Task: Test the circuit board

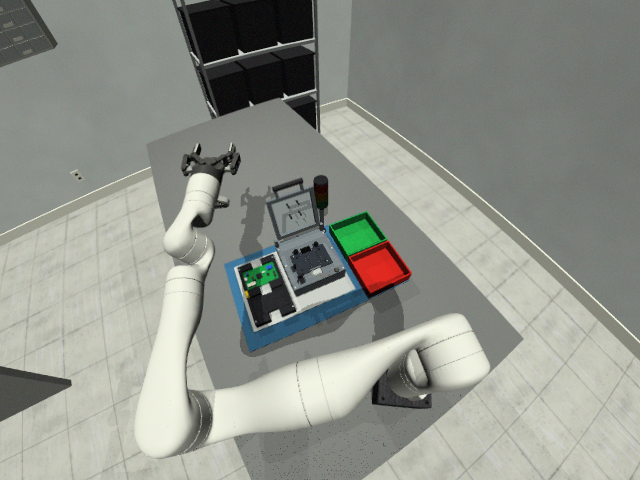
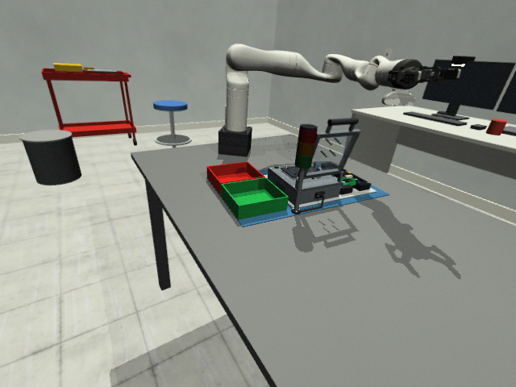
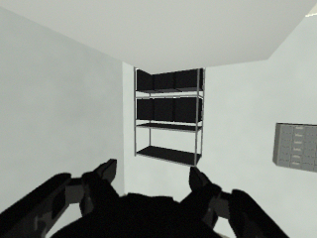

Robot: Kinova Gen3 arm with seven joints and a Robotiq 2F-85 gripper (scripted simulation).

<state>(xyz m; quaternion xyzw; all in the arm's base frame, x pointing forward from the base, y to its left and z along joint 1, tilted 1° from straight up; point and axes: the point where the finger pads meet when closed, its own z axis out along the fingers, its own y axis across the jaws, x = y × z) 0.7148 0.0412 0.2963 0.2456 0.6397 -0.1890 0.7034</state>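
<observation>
Now: the green circuit board 200 mm behind my hand, 70 mm to the left of it and 370 mm below it. From my hand the other things lie so: clear lid (160 mm behind, 120 mm to the right, 210 mm below); then tester bed (280 mm behind, 80 mm to the right, 320 mm below); then green bin (290 mm behind, 290 mm to the right, 380 mm below).
</observation>
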